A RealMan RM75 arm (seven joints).
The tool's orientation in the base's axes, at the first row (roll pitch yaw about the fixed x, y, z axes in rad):
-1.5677 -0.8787 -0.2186
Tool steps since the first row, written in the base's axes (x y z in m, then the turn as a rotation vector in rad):
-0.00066 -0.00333 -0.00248 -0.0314 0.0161 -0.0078
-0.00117 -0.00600 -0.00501 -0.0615 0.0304 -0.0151
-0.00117 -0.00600 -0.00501 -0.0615 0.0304 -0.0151
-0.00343 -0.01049 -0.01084 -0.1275 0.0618 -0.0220
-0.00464 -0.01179 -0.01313 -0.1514 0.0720 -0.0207
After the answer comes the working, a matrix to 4 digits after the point.
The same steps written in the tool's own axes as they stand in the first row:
-0.00186 0.00163 -0.00340 -0.0278 -0.0213 0.0090
-0.00376 0.00330 -0.00612 -0.0541 -0.0416 0.0165
-0.00376 0.00330 -0.00612 -0.0541 -0.0416 0.0165
-0.00903 0.00606 -0.01100 -0.1049 -0.0920 0.0330
-0.01137 0.00682 -0.01254 -0.1202 -0.1125 0.0378

The tool's axes in the first row as the columns of a matrix, in the base's axes (rounded; the answer above uses it unrounded):
0.6230 0.7523 0.2145
-0.1384 -0.1639 0.9767
0.7699 -0.6381 0.0020

